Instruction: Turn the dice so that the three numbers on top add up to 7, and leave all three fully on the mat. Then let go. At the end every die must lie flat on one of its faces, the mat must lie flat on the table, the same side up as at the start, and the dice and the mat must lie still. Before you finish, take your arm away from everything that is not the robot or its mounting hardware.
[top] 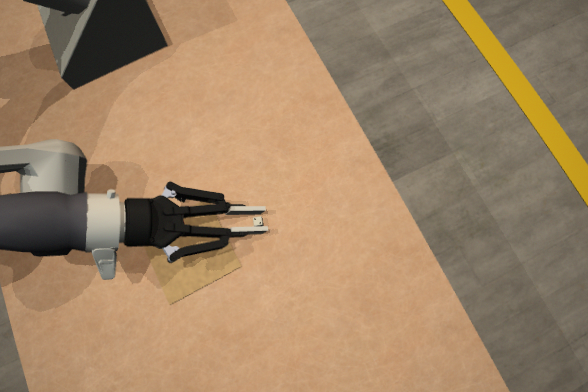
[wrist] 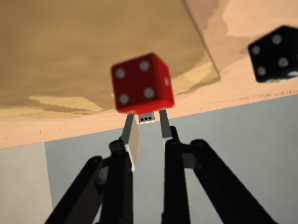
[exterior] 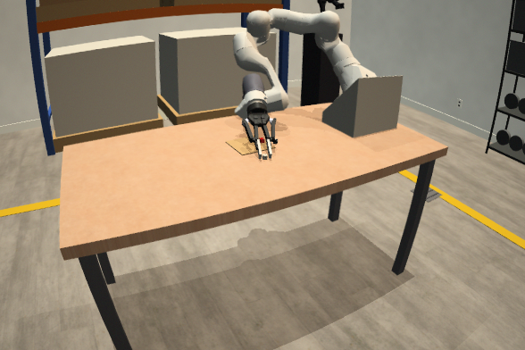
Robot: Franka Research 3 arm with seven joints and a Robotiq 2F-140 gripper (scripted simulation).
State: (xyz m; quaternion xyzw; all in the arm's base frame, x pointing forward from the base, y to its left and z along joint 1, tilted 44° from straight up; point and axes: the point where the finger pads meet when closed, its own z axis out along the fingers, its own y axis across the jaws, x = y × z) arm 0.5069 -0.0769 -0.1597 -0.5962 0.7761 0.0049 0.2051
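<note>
Right now my hand is 2 cm to the right of the white die, 2 cm above it and 1 cm short of it. Round my hand: black die: 10 cm behind, 8 cm to the right, 2 cm below; red die: 11 cm to the right, 6 cm behind, 2 cm below; tan mat: 11 cm to the right, 3 cm below, 1 cm behind.
</note>
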